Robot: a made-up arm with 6 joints. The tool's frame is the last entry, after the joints.
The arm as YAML. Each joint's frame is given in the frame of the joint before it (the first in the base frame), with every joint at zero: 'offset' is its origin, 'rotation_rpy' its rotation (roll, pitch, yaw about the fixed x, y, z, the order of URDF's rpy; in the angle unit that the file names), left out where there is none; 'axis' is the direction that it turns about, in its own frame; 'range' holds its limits. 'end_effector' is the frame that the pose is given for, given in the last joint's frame.
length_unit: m
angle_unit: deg
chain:
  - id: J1
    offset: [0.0, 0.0, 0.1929]
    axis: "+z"
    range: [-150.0, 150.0]
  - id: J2
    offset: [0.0, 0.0, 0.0]
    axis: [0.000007, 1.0, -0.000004]
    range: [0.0, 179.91]
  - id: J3
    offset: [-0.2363, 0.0, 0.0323]
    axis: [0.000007, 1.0, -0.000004]
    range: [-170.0, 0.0]
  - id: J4
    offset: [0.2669, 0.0, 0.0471]
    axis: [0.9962, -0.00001, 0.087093]
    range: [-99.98, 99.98]
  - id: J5
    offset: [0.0, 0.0, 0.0]
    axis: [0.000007, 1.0, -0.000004]
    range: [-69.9, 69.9]
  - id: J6
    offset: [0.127, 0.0, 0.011]
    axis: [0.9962, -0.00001, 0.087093]
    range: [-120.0, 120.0]
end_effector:
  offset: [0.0, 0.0, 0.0]
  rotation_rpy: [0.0, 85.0, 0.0]
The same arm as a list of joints. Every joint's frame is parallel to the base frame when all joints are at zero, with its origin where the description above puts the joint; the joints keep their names.
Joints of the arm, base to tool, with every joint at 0 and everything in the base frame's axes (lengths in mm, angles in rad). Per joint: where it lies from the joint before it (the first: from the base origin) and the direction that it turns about. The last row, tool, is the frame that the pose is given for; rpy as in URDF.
J1: xyz 0 0 192.9 axis +z
J2: xyz 0 0 0 axis +y
J3: xyz -236.3 0 32.3 axis +y
J4: xyz 266.9 0 47.1 axis 0.9962 0 0.0871
J5: xyz 0 0 0 axis +y
J6: xyz 127 0 11 axis 0.9962 0 0.0871
tool: xyz 0 0 0 rpy 0 1.4835 0
Joint limits (rad, base to tool): -2.618..2.618 0..3.14 -2.9671..0 -1.745..1.745 -1.22..1.22 -2.0944..2.0944

